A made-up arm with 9 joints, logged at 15 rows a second.
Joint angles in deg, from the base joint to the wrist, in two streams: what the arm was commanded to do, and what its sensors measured. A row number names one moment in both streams.
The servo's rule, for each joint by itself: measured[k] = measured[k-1] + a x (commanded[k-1-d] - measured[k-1]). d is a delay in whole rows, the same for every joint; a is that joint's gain. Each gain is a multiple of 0.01, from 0.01 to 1. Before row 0 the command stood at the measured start. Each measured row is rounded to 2 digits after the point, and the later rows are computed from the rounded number. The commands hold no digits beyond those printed.
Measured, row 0:
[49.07, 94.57, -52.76, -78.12, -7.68, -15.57, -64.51, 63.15, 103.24]
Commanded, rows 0 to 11:
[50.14, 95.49, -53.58, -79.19, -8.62, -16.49, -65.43, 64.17, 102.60]
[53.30, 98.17, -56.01, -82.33, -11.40, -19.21, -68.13, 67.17, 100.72]
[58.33, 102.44, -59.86, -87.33, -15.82, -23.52, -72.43, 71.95, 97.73]
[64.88, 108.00, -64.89, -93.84, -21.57, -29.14, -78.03, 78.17, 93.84]
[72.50, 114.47, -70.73, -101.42, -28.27, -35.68, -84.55, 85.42, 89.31]
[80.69, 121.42, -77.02, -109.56, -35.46, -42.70, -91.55, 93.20, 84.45]
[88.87, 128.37, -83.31, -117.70, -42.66, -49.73, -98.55, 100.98, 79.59]
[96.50, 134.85, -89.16, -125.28, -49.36, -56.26, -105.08, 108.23, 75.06]
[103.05, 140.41, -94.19, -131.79, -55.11, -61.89, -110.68, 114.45, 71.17]
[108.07, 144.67, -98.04, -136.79, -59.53, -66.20, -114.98, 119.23, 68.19]
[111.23, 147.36, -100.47, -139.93, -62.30, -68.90, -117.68, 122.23, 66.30]
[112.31, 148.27, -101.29, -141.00, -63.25, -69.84, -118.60, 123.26, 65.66]
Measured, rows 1 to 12:
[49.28, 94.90, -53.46, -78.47, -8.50, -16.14, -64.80, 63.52, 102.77]
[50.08, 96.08, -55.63, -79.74, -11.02, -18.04, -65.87, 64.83, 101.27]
[51.73, 98.37, -59.23, -82.24, -15.20, -21.44, -67.97, 67.39, 98.69]
[54.36, 101.84, -64.04, -86.07, -20.74, -26.21, -71.19, 71.27, 95.15]
[57.99, 106.39, -69.73, -91.14, -27.29, -32.08, -75.47, 76.36, 90.89]
[62.53, 111.80, -75.93, -97.22, -34.40, -38.66, -80.62, 82.42, 86.19]
[67.80, 117.77, -82.20, -103.98, -41.59, -45.52, -86.36, 89.10, 81.37]
[73.54, 123.92, -88.12, -111.01, -48.35, -52.18, -92.35, 95.99, 76.76]
[79.44, 129.86, -93.28, -117.87, -54.23, -58.20, -98.22, 102.64, 72.68]
[85.17, 135.19, -97.33, -124.11, -58.84, -63.16, -103.58, 108.61, 69.40]
[90.38, 139.57, -100.00, -129.33, -61.85, -66.72, -108.09, 113.51, 67.14]
[94.77, 142.70, -101.10, -133.18, -63.07, -68.65, -111.45, 117.02, 66.06]
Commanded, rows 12 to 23:
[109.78, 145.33, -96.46, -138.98, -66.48, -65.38, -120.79, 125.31, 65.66]
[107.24, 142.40, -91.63, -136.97, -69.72, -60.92, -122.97, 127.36, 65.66]
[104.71, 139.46, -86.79, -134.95, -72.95, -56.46, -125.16, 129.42, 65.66]
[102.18, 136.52, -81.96, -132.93, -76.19, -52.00, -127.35, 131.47, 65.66]
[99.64, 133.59, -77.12, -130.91, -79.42, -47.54, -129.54, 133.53, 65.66]
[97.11, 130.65, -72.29, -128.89, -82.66, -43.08, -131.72, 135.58, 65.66]
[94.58, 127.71, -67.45, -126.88, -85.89, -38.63, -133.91, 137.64, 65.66]
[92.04, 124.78, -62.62, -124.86, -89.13, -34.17, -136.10, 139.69, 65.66]
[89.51, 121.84, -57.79, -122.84, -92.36, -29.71, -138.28, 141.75, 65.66]
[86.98, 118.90, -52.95, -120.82, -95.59, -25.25, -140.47, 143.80, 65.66]
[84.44, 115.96, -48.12, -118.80, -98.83, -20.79, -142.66, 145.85, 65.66]
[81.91, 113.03, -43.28, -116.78, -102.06, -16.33, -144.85, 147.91, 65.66]
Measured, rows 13 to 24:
[97.77, 143.65, -97.16, -135.09, -66.04, -66.62, -114.44, 120.00, 65.77]
[99.66, 143.20, -92.46, -135.71, -69.24, -63.09, -117.17, 122.65, 65.69]
[100.67, 141.85, -87.64, -135.46, -72.47, -58.98, -119.73, 125.09, 65.67]
[100.97, 139.93, -82.81, -134.63, -75.71, -54.65, -122.17, 127.39, 65.66]
[100.70, 137.65, -77.97, -133.40, -78.94, -50.24, -124.53, 129.60, 65.66]
[99.98, 135.13, -73.14, -131.91, -82.18, -45.80, -126.83, 131.75, 65.66]
[98.90, 132.46, -68.30, -130.25, -85.41, -41.35, -129.10, 133.87, 65.66]
[97.53, 129.70, -63.47, -128.47, -88.65, -36.90, -131.34, 135.97, 65.66]
[95.93, 126.87, -58.64, -126.61, -91.88, -32.44, -133.56, 138.05, 65.66]
[94.14, 124.00, -53.80, -124.70, -95.11, -27.98, -135.77, 140.12, 65.66]
[92.20, 121.11, -48.97, -122.75, -98.35, -23.52, -137.97, 142.18, 65.66]
[90.14, 118.20, -44.13, -120.78, -101.58, -19.06, -140.17, 144.24, 65.66]

